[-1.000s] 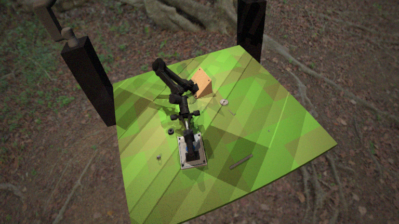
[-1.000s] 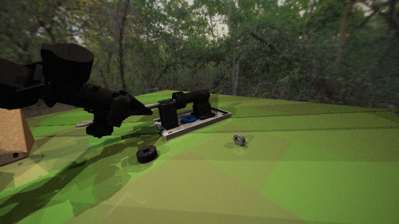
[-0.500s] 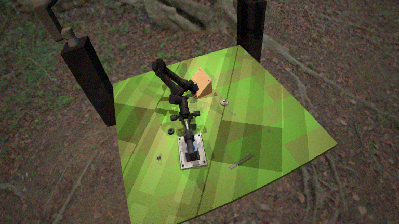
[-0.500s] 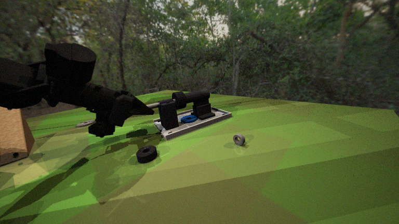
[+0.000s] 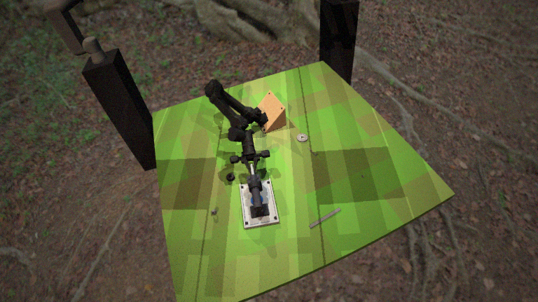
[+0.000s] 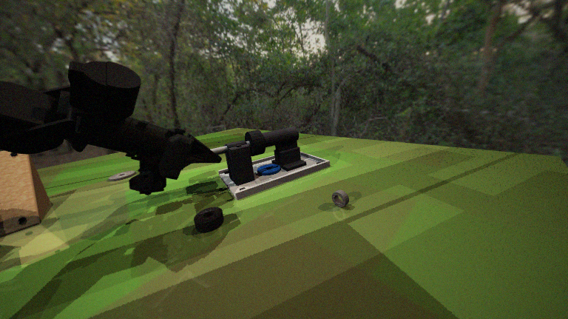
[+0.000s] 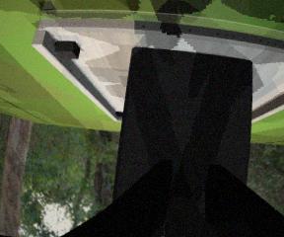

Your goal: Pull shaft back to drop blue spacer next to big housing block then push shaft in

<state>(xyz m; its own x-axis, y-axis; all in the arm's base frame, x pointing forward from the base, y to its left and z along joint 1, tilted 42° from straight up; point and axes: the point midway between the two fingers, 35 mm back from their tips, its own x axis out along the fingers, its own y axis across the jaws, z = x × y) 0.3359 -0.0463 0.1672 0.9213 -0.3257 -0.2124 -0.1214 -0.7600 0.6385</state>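
My gripper tip is 5 cm short of the grey shaft, 1 cm to the left of it and 2 cm below it. The rest, counted from my gripper tip: black ring 6 cm behind, 11 cm to the right, 5 cm below; then blue spacer 10 cm ahead, 2 cm to the right, 5 cm below.
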